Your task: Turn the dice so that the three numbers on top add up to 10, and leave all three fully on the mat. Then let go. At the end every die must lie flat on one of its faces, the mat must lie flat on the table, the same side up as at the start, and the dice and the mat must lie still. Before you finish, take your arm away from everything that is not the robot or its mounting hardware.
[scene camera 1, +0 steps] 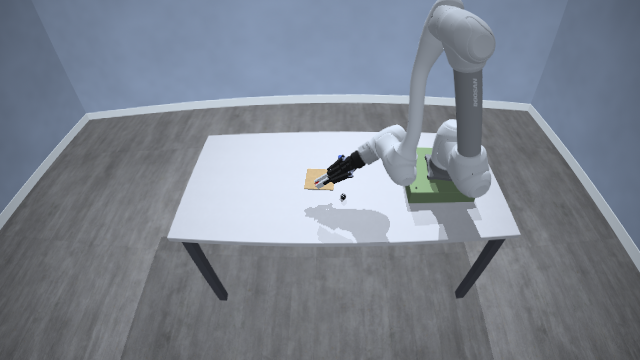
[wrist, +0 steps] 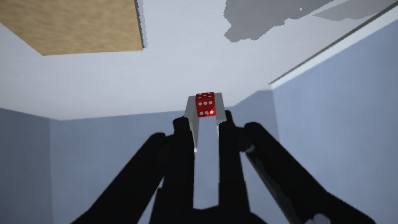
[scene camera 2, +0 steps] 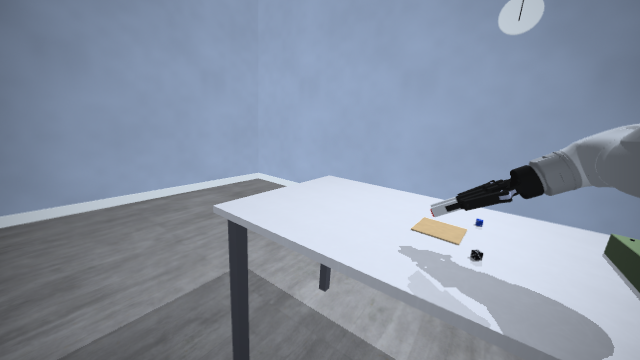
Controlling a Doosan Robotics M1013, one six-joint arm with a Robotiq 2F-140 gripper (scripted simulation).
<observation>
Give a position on a tan mat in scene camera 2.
447, 232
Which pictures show the gripper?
Scene camera 1, the wrist view and scene camera 2: all of them.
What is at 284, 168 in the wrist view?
The gripper.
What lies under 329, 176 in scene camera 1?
The gripper.
</observation>
